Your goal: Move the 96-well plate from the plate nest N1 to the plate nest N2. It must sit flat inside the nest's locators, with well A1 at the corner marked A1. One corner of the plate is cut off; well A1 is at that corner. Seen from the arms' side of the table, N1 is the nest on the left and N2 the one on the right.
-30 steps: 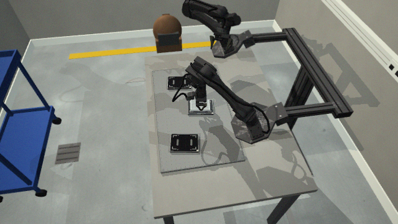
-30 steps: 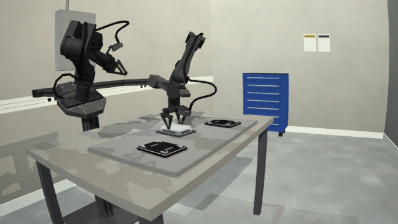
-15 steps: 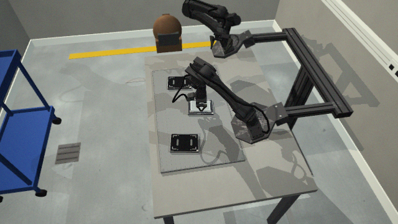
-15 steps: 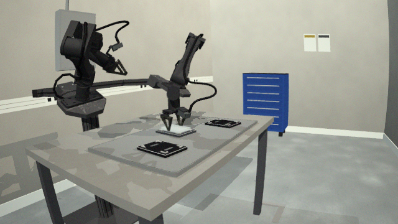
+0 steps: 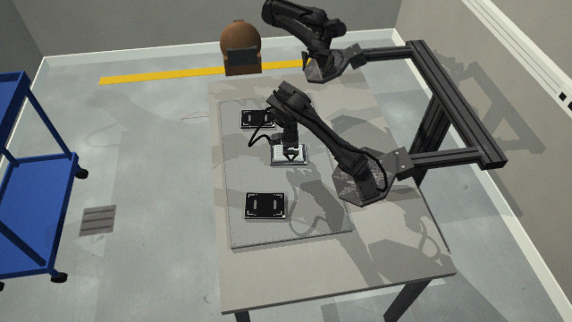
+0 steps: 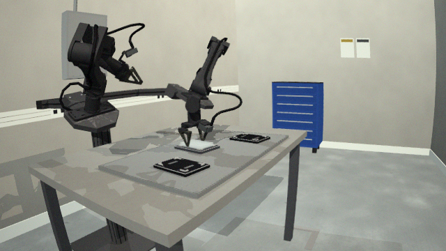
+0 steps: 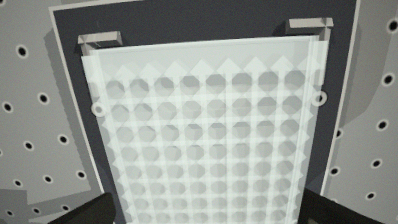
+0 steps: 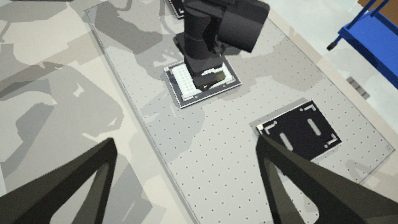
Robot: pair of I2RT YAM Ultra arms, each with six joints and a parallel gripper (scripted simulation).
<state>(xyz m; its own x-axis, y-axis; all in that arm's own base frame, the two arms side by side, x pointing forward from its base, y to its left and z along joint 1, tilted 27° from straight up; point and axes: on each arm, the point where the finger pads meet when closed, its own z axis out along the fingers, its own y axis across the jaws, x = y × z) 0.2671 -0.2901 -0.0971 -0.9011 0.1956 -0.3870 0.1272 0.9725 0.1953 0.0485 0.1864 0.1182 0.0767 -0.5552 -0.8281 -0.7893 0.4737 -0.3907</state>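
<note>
The white 96-well plate is 1 cm below my left hand and 1 cm ahead of it.
Right now my right hand is 130 mm short of the white 96-well plate, 200 mm to the right of it and 290 mm above it.
</note>
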